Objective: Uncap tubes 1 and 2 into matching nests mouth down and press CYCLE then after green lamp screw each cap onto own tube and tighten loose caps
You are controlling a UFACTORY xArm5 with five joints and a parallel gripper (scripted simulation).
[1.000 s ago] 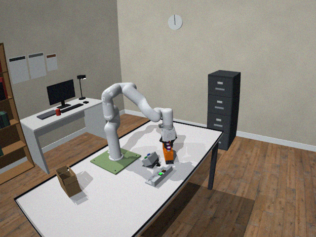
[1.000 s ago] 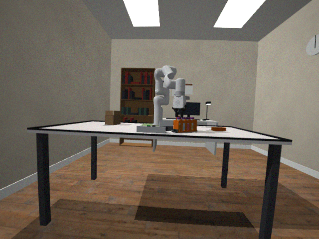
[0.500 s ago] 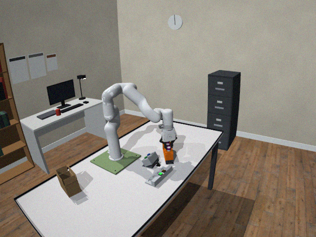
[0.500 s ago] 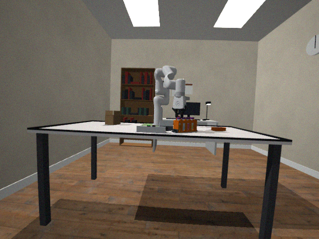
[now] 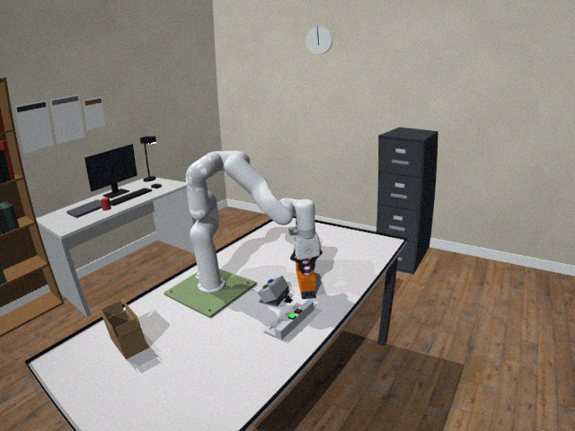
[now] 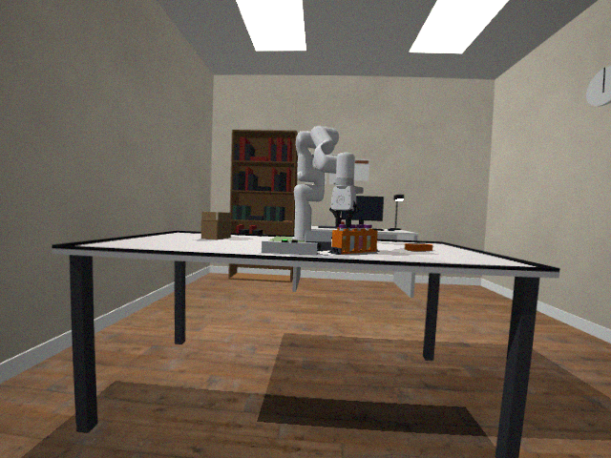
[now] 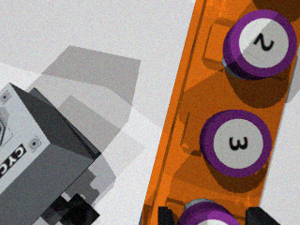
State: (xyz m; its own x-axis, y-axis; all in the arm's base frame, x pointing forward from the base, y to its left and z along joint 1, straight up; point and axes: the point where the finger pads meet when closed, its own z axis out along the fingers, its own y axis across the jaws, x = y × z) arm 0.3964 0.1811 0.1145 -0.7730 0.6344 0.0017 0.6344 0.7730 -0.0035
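Right now the cap 4 is 10 mm below my hand. From my hand the other things lie so: purple cap marked 2 (80 mm to the left, 60 mm behind, 10 mm below); then purple cap marked 1 (130 mm to the left, 90 mm behind, 10 mm below); then blue cycle key (130 mm behind, 80 mm to the right, 60 mm below).
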